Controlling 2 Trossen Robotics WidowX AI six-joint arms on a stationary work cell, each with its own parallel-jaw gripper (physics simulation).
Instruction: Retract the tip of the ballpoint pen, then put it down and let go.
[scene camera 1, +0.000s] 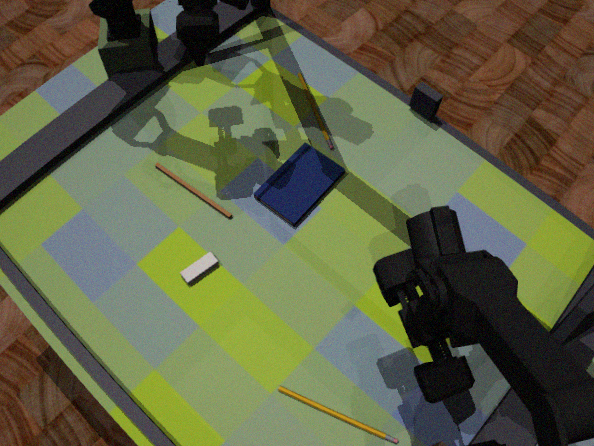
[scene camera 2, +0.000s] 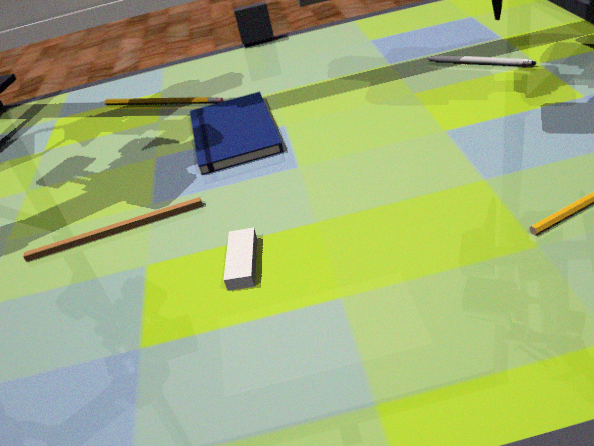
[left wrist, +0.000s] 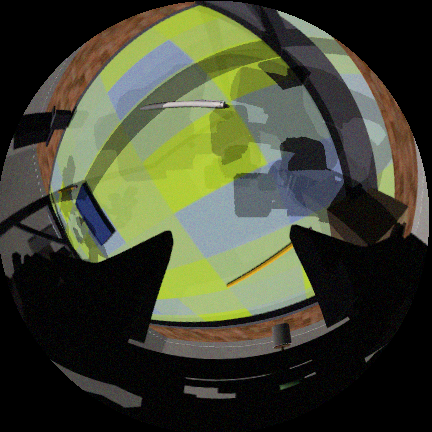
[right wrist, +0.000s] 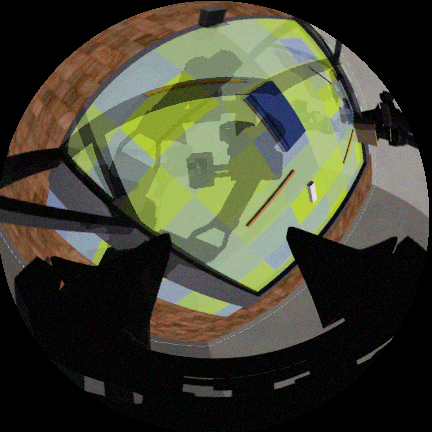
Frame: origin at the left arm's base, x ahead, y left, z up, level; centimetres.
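Seen in the pictures: left gripper, between the fingertips: (scene camera 1: 405, 335) (scene camera 2: 550, 22) (left wrist: 233, 233) (right wrist: 362, 115); right gripper, between the fingertips: (scene camera 1: 200, 51) (right wrist: 230, 236); left arm's base, origin of its link: (right wrist: 376, 130); right arm's base, origin of its link: (scene camera 1: 124, 27).
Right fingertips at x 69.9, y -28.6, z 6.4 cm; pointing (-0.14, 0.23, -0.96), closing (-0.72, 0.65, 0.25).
Observation:
Offsets run from my right fingertips to a thing's top centre.
The ballpoint pen @(dx -53.5, dy -0.3, dz -15.9 cm) (scene camera 2: 482, 61) (left wrist: 185, 105) (right wrist: 321, 75) lies on the patchwork table top, at the upper right in scene camera 2 and the upper middle in the left wrist view. It has a white-grey barrel, a darker tapered end and a small black end; the tip is too small to judge. The left arm hides it in scene camera 1. My left gripper (scene camera 1: 420, 326) (left wrist: 233, 233) is open and empty, raised above the table near the pen; one black fingertip shows at the top of scene camera 2. My right gripper (right wrist: 230, 236) is open and empty, high over the far side, away from the pen.
A dark blue notebook @(dx -22.7, dy +1.2, dz -15.6 cm) (scene camera 1: 300, 185) (scene camera 2: 237, 131), a white eraser @(dx -20.7, dy +23.9, dz -15.6 cm) (scene camera 1: 200, 268) (scene camera 2: 241, 256) and a brown stick @(dx -9.3, dy +14.2, dz -16.1 cm) (scene camera 1: 194, 191) (scene camera 2: 115, 229) lie on the table. One yellow pencil @(dx -14.3, dy -13.3, dz -16.1 cm) (scene camera 1: 315, 111) lies beyond the notebook, another yellow pencil @(dx -52.0, dy +27.7, dz -16.1 cm) (scene camera 1: 340, 415) (left wrist: 260, 266) nearer the left arm.

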